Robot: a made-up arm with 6 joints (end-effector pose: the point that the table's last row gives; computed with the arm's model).
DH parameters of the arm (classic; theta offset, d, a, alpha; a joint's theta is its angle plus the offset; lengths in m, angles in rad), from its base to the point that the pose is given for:
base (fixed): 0.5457 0 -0.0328 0
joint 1: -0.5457 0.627 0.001 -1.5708
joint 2: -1.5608 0 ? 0
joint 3: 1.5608 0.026 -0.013 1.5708
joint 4: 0 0.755 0.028 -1.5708
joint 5: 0 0.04 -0.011 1.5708
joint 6: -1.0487 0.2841 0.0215 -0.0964
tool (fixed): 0.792 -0.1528 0 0
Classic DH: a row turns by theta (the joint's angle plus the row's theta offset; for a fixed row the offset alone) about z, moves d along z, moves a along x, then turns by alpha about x.
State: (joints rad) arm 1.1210 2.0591 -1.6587 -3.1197 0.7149 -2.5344
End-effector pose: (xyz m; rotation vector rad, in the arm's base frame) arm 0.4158 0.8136 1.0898 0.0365 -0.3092 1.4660
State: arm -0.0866 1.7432 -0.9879 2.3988 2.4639 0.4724
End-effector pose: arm 1.1305 -0.0276 1.0303 1.9566 -1.3114 -1.7914
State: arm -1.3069 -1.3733 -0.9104 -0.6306 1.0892 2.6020
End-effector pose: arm -0.4265 1.4149 0.3670 -1.4346 -0.3506 0.8969
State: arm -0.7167 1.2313 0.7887 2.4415 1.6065 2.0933
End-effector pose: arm 1.1562 -0.9300 0.7158 -0.8736 0.3134 -1.7678
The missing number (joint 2, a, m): 0.797
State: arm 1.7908 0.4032 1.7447 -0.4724 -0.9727 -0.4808
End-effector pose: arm -0.3398 0.9868 0.9906 -1.3938 -0.1121 0.8569
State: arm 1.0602 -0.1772 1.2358 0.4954 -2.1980 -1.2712
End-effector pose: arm 0.1394 0.3409 1.8001 1.1759 0.2707 -0.3852
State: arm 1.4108 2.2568 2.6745 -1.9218 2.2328 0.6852
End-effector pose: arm 0.0648 -0.0835 0.2225 1.6069 1.6478 1.5936
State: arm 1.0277 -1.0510 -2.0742 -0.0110 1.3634 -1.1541
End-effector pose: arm -0.5084 -0.7051 0.2151 1.6023 -0.5340 -0.2301
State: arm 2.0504 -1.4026 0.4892 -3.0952 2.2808 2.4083
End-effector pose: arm 0.6465 -1.2325 1.0680 3.1309 -0.1161 0.1105
